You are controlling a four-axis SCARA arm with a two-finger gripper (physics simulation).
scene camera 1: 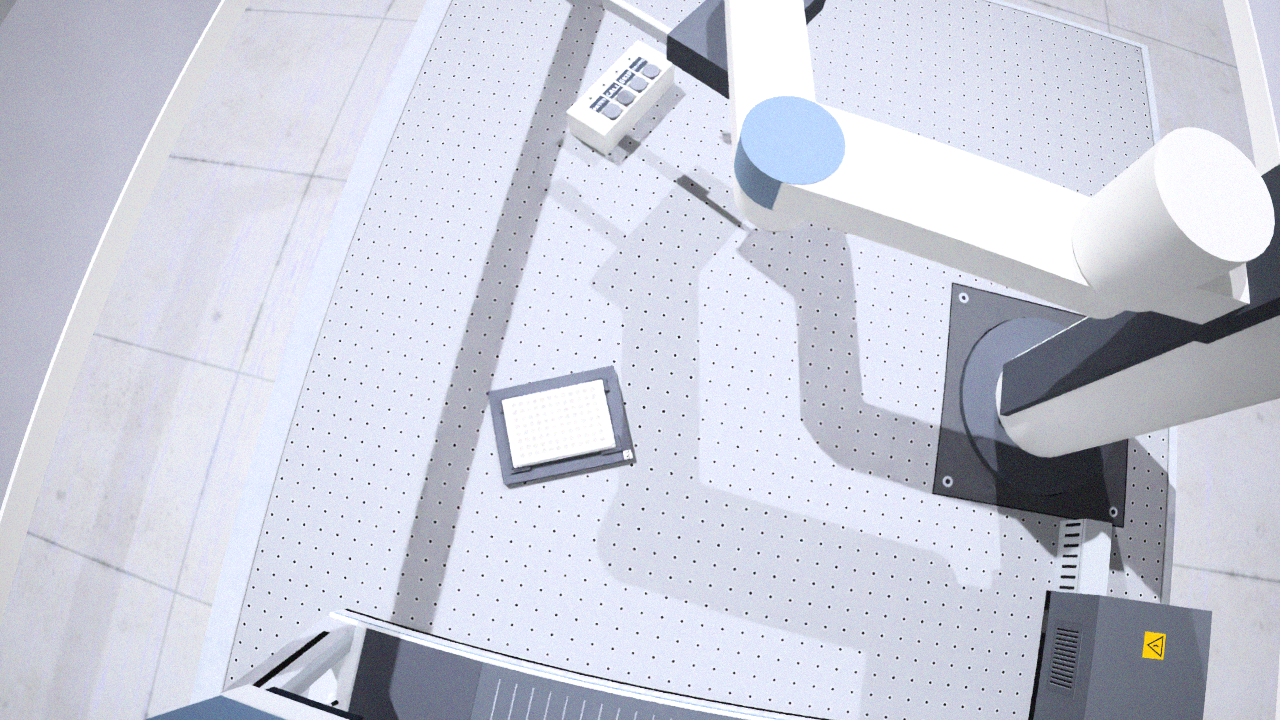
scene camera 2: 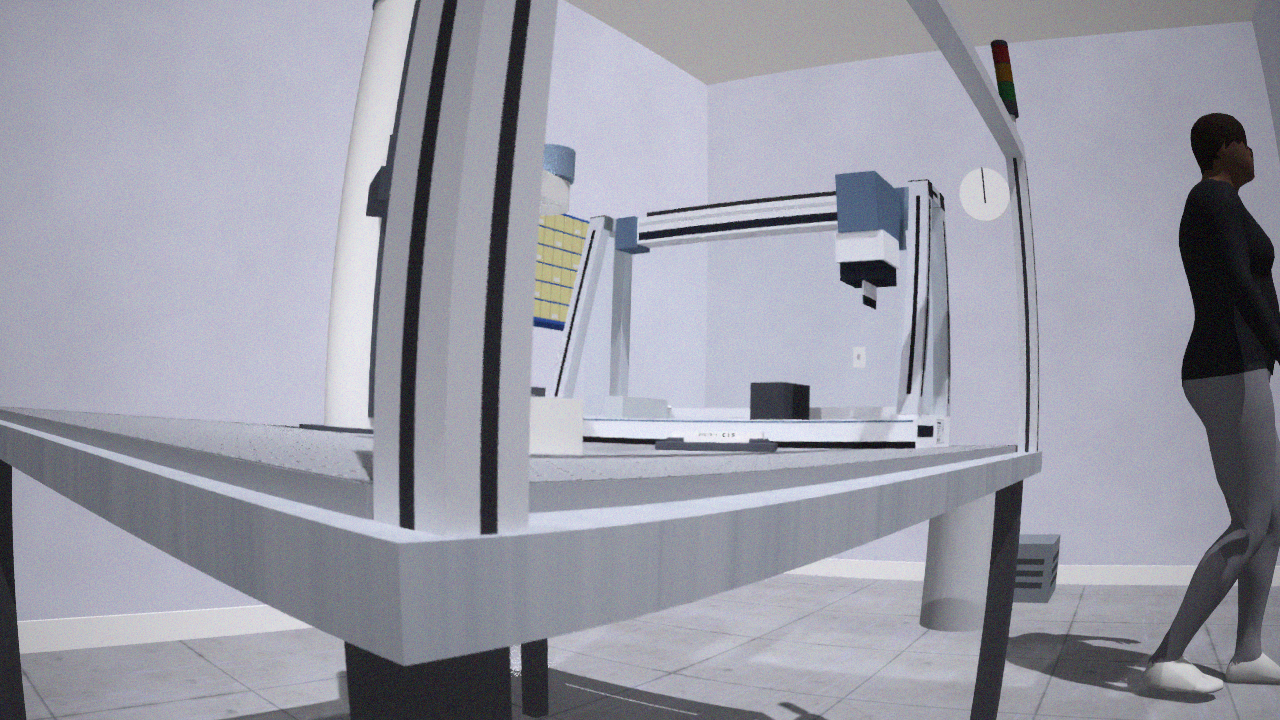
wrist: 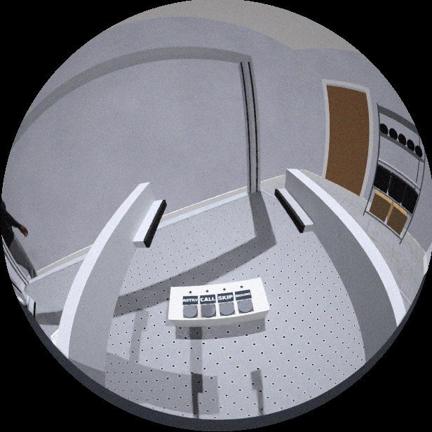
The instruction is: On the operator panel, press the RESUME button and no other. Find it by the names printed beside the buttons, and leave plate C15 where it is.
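Places are measured from the arm's base along level axes (x back, y left, z down), in metres.
Where they show: arm's base, origin of its link: (scene camera 1: 1035, 406).
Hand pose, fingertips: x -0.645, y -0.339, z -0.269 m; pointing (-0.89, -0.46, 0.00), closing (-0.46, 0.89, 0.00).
Observation:
Things, the pixels of their centre, and the offset from my fingertips. "spot": a spot on its surface instead.
- operator panel, middle of its body: (scene camera 2: 489, 421) (scene camera 1: 622, 95) dx -0.018, dy +0.015, dz +0.228 m
- RESUME button, middle of its body: (scene camera 1: 650, 71) dx +0.018, dy -0.018, dz +0.204 m
- Plate C15, middle of its body: (scene camera 1: 558, 423) (scene camera 2: 719, 437) dx +0.009, dy +0.497, dz +0.237 m
- dark holder, a spot on its surface: (scene camera 1: 572, 473) spot: dx +0.038, dy +0.552, dz +0.255 m
- grey control box, a spot on its surface: (scene camera 1: 1118, 662) spot: dx +0.716, dy +0.663, dz +0.141 m
- gantry with a blue head, a spot on its surface: (scene camera 2: 866, 204) spot: dx -0.113, dy +0.804, dz -0.170 m
The operator panel (scene camera 1: 595, 125) (scene camera 2: 555, 425) (wrist: 175, 311) is a white box with a row of grey buttons beneath dark name labels. In the wrist view the names read RETRY, CALL, SKIP and RESUME from left to right. The RESUME button (scene camera 1: 651, 70) (wrist: 245, 306) is at the right end, beside the SKIP button (wrist: 227, 308). My gripper (wrist: 219, 185) is open, its two fingers apart with no object between them; in the wrist view the panel shows lower down, beyond the fingers. Plate C15 (scene camera 1: 559, 422) (scene camera 2: 718, 435) is white and lies in a dark holder (scene camera 1: 572, 473).
The arm's blue-capped joint (scene camera 1: 791, 141) hangs right of the panel in scene camera 1. A grey control box (scene camera 1: 1118, 662) stands at the lower right. A gantry with a blue head (scene camera 2: 866, 204) stands at one end of the table. A person (scene camera 2: 1224, 268) stands beyond it.

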